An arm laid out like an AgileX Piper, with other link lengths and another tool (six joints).
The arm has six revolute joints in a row. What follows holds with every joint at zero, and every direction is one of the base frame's. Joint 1 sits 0.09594 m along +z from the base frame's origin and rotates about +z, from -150 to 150 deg. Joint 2 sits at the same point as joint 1 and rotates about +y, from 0 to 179.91 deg. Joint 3 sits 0.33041 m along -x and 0.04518 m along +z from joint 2 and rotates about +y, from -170 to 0 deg. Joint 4 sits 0.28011 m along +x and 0.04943 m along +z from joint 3 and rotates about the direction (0.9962, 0, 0.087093), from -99.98 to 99.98 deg. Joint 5 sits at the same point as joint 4 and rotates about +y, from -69.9 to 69.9 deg. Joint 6 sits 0.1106 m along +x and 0.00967 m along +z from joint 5 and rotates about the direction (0.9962, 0, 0.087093), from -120 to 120 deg. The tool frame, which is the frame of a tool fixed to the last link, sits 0.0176 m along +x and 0.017 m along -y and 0.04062 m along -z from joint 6; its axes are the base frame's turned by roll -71.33, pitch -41.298 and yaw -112.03 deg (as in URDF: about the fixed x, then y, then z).
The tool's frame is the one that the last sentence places.
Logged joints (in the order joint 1, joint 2, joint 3, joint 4, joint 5, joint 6), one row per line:
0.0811 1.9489 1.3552 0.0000 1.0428 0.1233
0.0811 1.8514 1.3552 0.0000 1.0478 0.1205
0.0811 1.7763 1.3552 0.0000 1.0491 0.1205
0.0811 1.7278 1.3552 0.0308 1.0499 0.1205
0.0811 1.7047 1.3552 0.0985 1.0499 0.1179
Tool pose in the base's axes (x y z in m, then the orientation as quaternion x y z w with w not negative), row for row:
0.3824 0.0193 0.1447 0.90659 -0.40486 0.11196 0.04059
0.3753 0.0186 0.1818 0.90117 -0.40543 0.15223 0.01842
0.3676 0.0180 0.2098 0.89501 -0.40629 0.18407 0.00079
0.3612 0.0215 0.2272 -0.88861 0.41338 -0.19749 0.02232
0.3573 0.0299 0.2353 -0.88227 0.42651 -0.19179 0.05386
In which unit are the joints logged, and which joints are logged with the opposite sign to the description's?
The joints are logged in radians. Opposite sign: joint 3.
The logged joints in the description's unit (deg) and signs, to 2 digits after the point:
4.65 111.66 -77.65 0.00 59.75 7.06
4.65 106.08 -77.65 0.00 60.03 6.90
4.65 101.77 -77.65 0.00 60.11 6.90
4.65 99.00 -77.65 1.76 60.15 6.90
4.65 97.67 -77.65 5.64 60.15 6.76

